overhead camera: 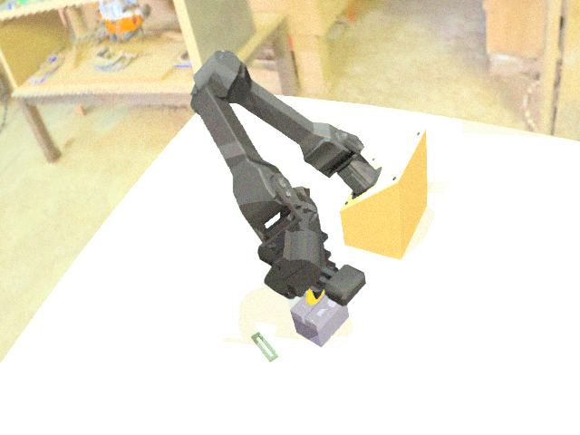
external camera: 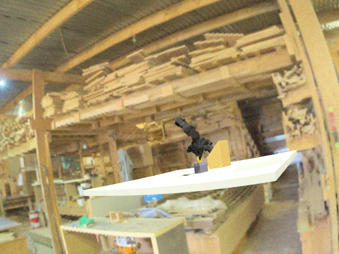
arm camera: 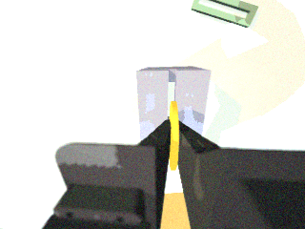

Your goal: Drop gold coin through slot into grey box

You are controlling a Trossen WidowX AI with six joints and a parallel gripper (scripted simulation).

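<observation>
Now: gripper tip 10 mm below the gold coin.
</observation>
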